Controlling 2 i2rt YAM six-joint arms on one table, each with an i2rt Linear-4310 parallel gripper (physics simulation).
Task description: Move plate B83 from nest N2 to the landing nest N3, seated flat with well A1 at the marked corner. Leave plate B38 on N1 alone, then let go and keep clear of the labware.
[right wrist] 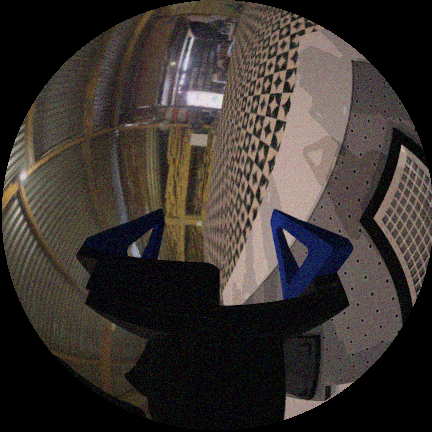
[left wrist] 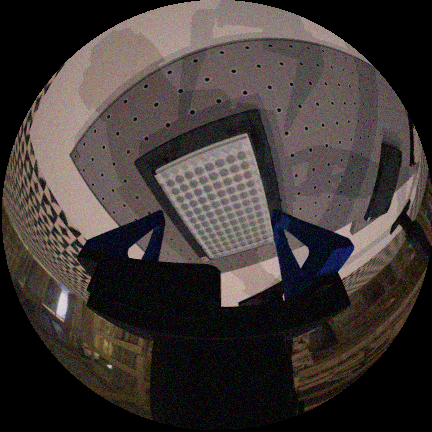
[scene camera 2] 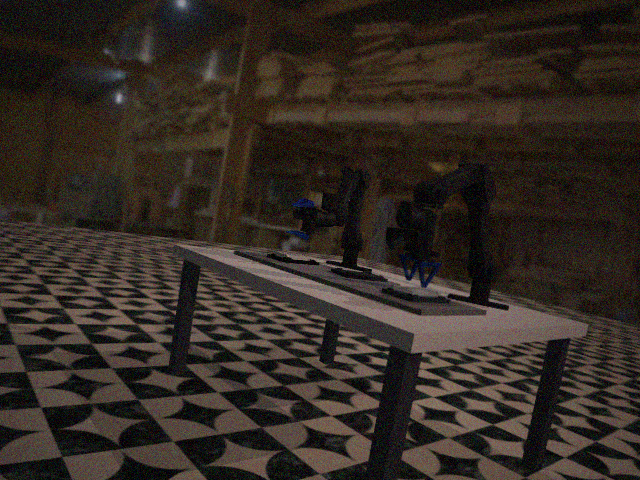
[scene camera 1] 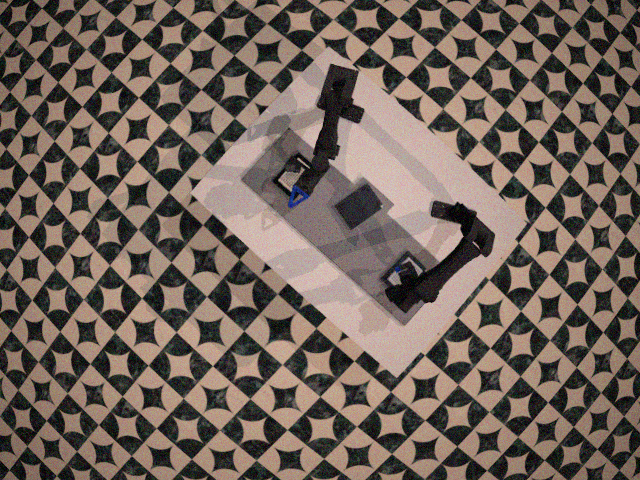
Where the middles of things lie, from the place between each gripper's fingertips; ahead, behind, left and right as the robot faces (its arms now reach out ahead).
My right gripper is now 110 mm past the black-framed grid rack [right wrist: 397, 214], 90 mm to the left of it and 140 mm above it.
My left gripper is now 61 cm to the left of the black-framed grid rack and 2 cm above it.
